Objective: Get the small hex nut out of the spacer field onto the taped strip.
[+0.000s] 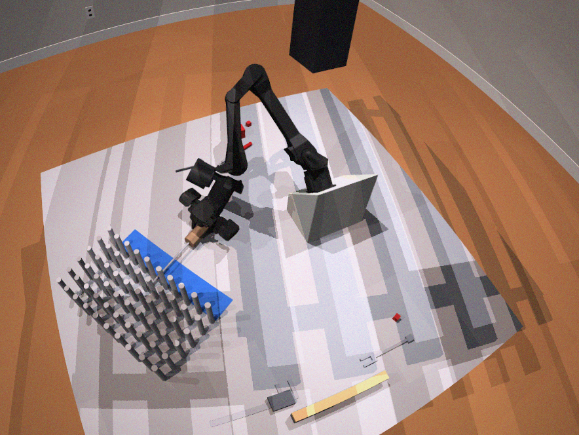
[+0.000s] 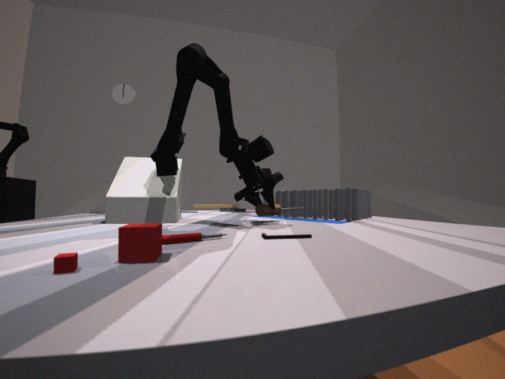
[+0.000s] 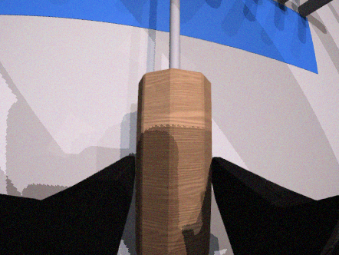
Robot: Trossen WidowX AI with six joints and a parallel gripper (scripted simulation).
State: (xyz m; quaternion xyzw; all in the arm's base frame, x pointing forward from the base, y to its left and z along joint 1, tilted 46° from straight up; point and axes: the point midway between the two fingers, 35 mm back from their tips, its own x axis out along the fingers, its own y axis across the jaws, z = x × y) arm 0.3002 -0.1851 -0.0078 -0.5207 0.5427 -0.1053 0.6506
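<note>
Now: the blue taped strip 12 cm ahead of my gripper tip, 6 cm to the left of it and 4 cm below it. Also, from my gripper tip: red-handled screwdriver (25 cm behind, 26 cm to the right, 3 cm below); black bar (11 cm behind, 28 cm to the right, 3 cm below); hook tool (9 cm ahead, 4 cm to the left).
</note>
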